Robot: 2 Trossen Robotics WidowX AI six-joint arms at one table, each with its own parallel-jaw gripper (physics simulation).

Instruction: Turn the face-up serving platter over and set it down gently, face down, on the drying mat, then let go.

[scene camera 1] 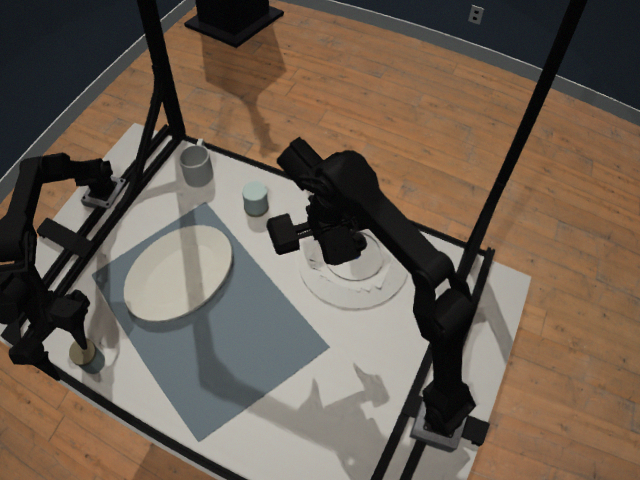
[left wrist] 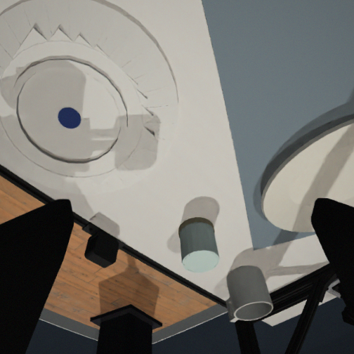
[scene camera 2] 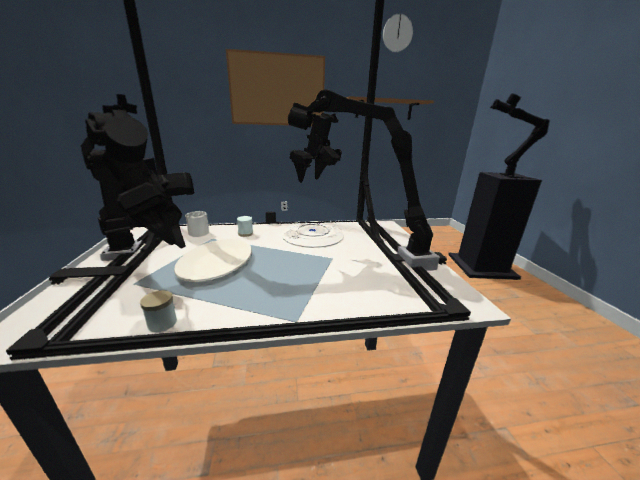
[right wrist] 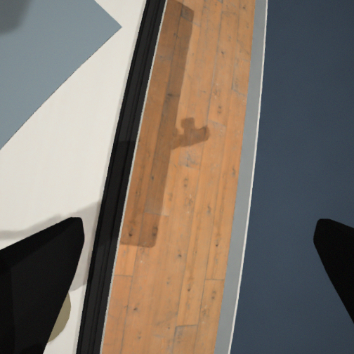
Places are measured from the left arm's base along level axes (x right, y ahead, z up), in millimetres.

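Pixels of known places: left gripper, between the fingertips: (scene camera 1: 317, 238) (scene camera 2: 308, 180); right gripper, between the fingertips: (scene camera 1: 72, 364) (scene camera 2: 178, 246); left arm's base, origin of its link: (scene camera 1: 441, 419) (scene camera 2: 418, 251); right arm's base, origin of its link: (scene camera 1: 102, 189) (scene camera 2: 122, 246).
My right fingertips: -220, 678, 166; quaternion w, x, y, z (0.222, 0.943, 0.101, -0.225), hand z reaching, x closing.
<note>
For each thing: its top centre in the pictures, then the offset to it from my right fingertips, as dx, dy, dz. Level surfaces: height alone.
- cream oval platter, centre of its top: (scene camera 1: 177, 271) (scene camera 2: 215, 256) +331, -6, -188
- blue-grey drying mat, height of its surface: dz -215
- round white plate, centre of its top: (scene camera 1: 354, 253) (scene camera 2: 312, 229) +538, -371, -190
- grey mug, centre of its top: (scene camera 1: 195, 151) (scene camera 2: 195, 212) +634, +105, -131
- pale teal canister, centre of its top: (scene camera 1: 254, 190) (scene camera 2: 244, 218) +585, -91, -146
- olive-lidded jar, centre of its top: (scene camera 1: 81, 351) (scene camera 2: 156, 298) +50, +82, -146
The cream oval platter (scene camera 1: 175, 273) (scene camera 2: 214, 258) (left wrist: 300, 185) lies on the blue-grey drying mat (scene camera 1: 242, 351) (scene camera 2: 289, 279) (left wrist: 280, 60) (right wrist: 45, 60), near the mat's far left corner. Its shallow hollow faces up. My left gripper (scene camera 2: 309, 179) (left wrist: 195, 210) is open and empty, high above the back of the table, to the right of the platter. My right gripper (scene camera 1: 72, 362) (right wrist: 202, 230) is open and empty at the left of the table, away from the platter. In scene camera 1 the left gripper's fingertips are hidden.
A round white plate (scene camera 1: 336, 297) (scene camera 2: 312, 243) (left wrist: 155, 75) lies right of the mat. A grey mug (scene camera 1: 196, 167) (scene camera 2: 196, 224) (left wrist: 250, 290) and pale teal canister (scene camera 1: 255, 198) (scene camera 2: 244, 226) (left wrist: 199, 245) stand behind it. An olive-lidded jar (scene camera 1: 82, 352) (scene camera 2: 159, 312) stands front left. Black rails (scene camera 2: 248, 332) edge the table.
</note>
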